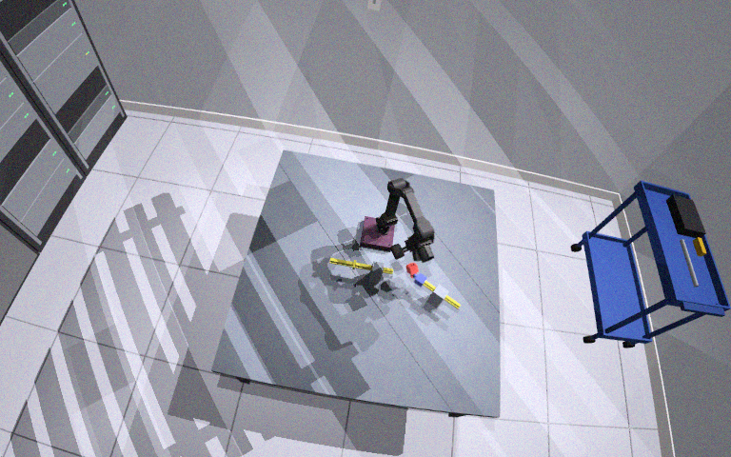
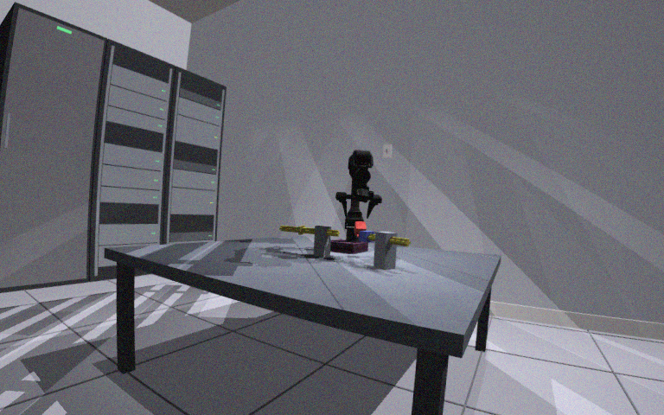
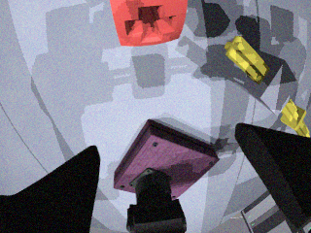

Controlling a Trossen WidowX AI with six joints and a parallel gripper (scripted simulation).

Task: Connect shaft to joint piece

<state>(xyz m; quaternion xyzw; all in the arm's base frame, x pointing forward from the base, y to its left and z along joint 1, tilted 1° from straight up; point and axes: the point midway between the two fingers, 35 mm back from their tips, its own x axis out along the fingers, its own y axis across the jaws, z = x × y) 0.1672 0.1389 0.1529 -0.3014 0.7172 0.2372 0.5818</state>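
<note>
Right now my gripper tip is 6 cm to the right of the red joint piece, 6 cm short of it and 4 cm above it.
</note>
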